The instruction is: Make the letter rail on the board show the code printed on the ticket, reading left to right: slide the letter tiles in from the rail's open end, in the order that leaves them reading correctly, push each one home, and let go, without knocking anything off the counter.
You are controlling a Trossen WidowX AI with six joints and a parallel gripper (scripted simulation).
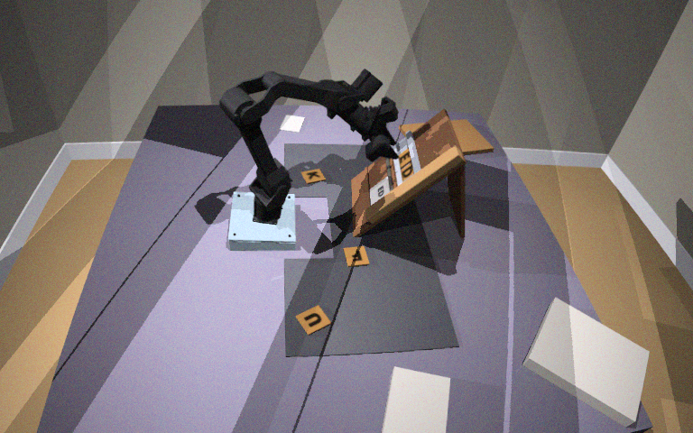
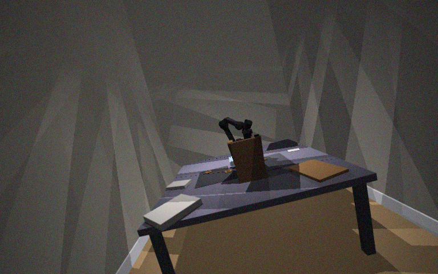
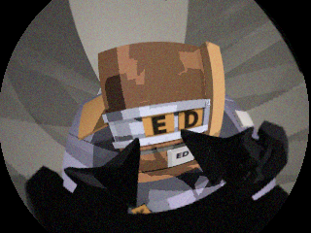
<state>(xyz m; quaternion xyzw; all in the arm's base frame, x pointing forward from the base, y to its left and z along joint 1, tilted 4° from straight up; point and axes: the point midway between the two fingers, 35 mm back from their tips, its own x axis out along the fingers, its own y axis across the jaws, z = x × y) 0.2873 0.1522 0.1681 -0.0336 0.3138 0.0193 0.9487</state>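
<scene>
The white ticket lies 30 mm behind my gripper tip, 60 mm to the right of it and 100 mm below it. Round my gripper tip: white card: 320 mm behind, 370 mm to the left, 180 mm below; then flat wooden slab: 240 mm ahead, 380 mm to the left, 170 mm below; then dark grey mat: 120 mm behind, 120 mm to the right, 180 mm below.
</scene>
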